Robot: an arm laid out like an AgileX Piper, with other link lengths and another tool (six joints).
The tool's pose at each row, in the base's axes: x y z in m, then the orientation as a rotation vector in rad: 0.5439, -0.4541, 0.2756, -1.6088, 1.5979, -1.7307; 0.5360, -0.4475, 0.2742, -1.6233, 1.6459, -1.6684; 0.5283, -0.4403, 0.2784, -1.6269, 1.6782, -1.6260; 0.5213, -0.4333, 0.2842, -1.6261, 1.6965, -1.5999; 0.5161, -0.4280, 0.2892, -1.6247, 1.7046, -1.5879; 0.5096, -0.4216, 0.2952, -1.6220, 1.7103, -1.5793; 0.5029, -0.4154, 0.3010, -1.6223, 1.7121, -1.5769; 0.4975, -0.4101, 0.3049, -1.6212, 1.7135, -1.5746; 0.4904, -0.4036, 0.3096, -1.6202, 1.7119, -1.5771; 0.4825, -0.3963, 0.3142, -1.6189, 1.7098, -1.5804; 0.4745, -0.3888, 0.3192, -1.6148, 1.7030, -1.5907; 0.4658, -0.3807, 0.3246, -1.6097, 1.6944, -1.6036; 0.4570, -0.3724, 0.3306, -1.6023, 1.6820, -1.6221; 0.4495, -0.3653, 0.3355, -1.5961, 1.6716, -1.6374
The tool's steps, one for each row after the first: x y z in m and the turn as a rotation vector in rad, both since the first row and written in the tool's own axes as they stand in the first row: -0.0033, 0.0024, -0.0096, -0.0446, -0.0262, 0.0201; -0.0043, -0.0001, -0.0206, -0.0730, -0.0428, 0.0375; -0.0045, -0.0042, -0.0313, -0.0885, -0.0530, 0.0500; -0.0044, -0.0078, -0.0395, -0.0951, -0.0577, 0.0564; -0.0042, -0.0121, -0.0495, -0.0992, -0.0608, 0.0622; -0.0039, -0.0160, -0.0596, -0.1008, -0.0618, 0.0630; -0.0043, -0.0187, -0.0677, -0.1017, -0.0626, 0.0648; -0.0047, -0.0216, -0.0780, -0.0999, -0.0614, 0.0644; -0.0055, -0.0244, -0.0893, -0.0975, -0.0599, 0.0639; -0.0062, -0.0276, -0.1009, -0.0899, -0.0552, 0.0621; -0.0069, -0.0309, -0.1135, -0.0805, -0.0493, 0.0599; -0.0074, -0.0348, -0.1264, -0.0668, -0.0408, 0.0567; -0.0081, -0.0380, -0.1374, -0.0555, -0.0337, 0.0539
